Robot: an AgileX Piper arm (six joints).
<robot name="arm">
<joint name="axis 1" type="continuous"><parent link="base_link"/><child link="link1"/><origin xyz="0.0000 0.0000 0.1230" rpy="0.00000 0.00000 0.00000"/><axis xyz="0 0 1"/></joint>
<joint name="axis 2" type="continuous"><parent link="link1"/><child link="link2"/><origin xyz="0.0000 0.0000 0.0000" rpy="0.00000 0.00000 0.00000"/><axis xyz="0 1 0"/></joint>
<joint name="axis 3" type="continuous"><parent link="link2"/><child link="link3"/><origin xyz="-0.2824 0.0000 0.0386" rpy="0.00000 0.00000 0.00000"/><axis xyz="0 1 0"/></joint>
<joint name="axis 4" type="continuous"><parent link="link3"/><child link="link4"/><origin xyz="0.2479 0.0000 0.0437" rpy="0.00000 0.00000 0.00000"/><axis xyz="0.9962 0 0.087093"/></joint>
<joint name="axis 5" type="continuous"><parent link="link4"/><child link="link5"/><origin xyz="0.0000 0.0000 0.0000" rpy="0.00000 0.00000 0.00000"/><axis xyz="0 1 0"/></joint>
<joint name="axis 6" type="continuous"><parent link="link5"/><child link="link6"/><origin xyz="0.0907 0.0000 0.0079" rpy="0.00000 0.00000 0.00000"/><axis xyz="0.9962 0 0.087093"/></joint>
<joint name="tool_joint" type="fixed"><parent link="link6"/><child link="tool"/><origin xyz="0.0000 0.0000 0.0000" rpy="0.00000 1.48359 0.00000"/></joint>
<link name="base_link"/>
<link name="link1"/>
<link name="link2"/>
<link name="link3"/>
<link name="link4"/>
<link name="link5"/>
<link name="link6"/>
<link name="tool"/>
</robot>
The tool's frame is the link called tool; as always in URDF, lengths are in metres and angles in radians. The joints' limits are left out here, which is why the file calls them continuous.
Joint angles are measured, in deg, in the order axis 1, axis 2, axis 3, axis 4, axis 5, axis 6. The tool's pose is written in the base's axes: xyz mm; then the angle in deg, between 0 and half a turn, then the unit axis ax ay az. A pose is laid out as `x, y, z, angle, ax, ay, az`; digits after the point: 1 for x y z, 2 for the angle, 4 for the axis.
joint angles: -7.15 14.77 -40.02 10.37 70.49 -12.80
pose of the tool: 13.0, 13.9, 320.0, 129.29, -0.0586, 0.9981, 0.0178
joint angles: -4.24 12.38 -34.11 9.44 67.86 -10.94
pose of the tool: 15.6, 12.7, 294.7, 130.40, -0.0620, 0.9976, 0.0298
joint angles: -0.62 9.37 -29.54 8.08 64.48 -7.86
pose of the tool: 15.5, 11.4, 276.6, 128.94, -0.0628, 0.9971, 0.0429
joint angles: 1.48 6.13 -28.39 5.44 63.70 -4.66
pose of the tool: 9.1, 8.0, 272.1, 126.36, -0.0540, 0.9978, 0.0392
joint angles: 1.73 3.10 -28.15 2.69 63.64 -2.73
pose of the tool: 1.8, 3.9, 271.0, 123.59, -0.0398, 0.9990, 0.0219
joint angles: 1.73 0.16 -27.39 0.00 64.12 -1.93
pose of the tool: -4.6, -0.1, 266.5, 121.89, -0.0319, 0.9995, -0.0010
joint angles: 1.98 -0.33 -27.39 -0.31 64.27 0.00
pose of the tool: -5.9, -0.6, 266.3, 121.56, -0.0171, 0.9998, 0.0066
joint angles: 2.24 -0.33 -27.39 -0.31 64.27 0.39
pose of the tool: -5.9, -0.7, 266.3, 121.56, -0.0160, 0.9998, 0.0097
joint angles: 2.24 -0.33 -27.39 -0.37 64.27 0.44
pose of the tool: -5.9, -0.8, 266.3, 121.56, -0.0155, 0.9998, 0.0094
